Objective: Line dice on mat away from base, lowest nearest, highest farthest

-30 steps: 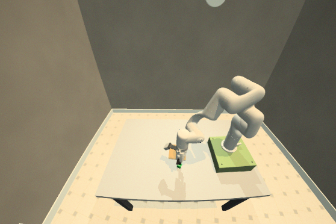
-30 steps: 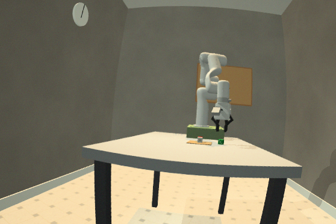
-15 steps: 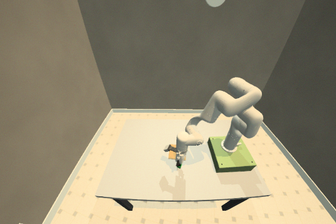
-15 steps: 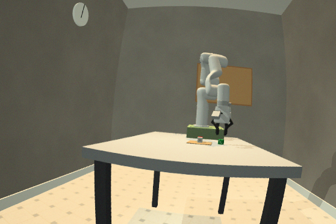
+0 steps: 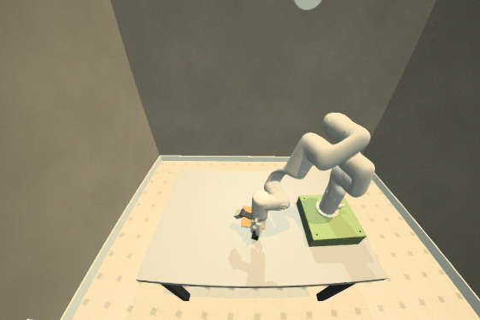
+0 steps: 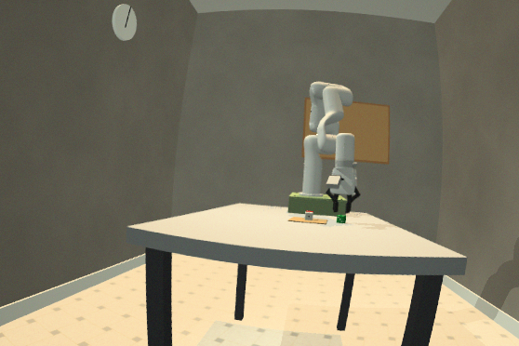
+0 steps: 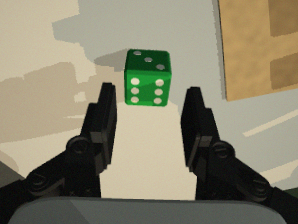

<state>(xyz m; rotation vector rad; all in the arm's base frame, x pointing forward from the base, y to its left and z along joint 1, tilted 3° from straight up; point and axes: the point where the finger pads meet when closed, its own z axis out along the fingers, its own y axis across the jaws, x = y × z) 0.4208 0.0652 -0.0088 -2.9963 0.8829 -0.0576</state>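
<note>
The green die is 4 cm below my hand. From my hand the other things lie so: red die (12 cm to the right, 6 cm behind, 4 cm below); then white die (13 cm to the right, 4 cm below, 1 cm behind); then mat (13 cm to the right, 6 cm below, 1 cm behind).
</note>
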